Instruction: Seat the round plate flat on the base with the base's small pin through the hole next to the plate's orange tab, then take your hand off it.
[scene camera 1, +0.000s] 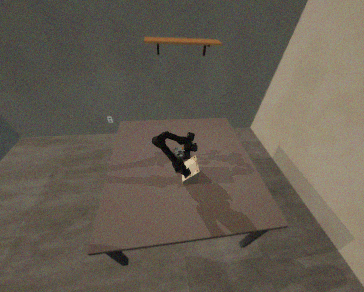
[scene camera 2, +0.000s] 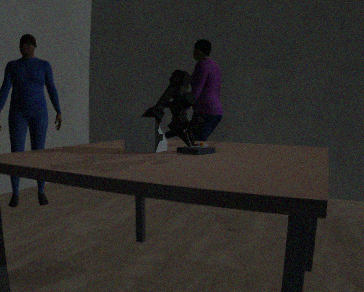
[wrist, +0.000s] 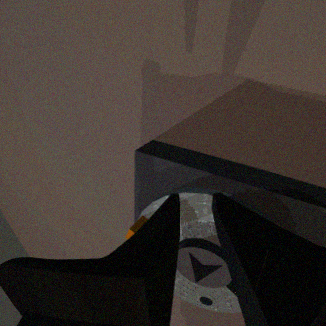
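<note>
The round grey plate lies over the dark square base, a pale patch of it showing beside the arm in scene camera 1. Its orange tab shows at the left edge in the wrist view. A small dark hole shows low on the ring, and a dark arrow shape shows in its centre opening. My gripper is partly open and empty, its fingertips apart low over the plate. The fingers hide much of the plate; the small pin and whether the plate sits flat cannot be made out.
A pale upright box stands on the table close to the base. The arm reaches over beside it. A person in purple and one in blue stand beyond the table.
</note>
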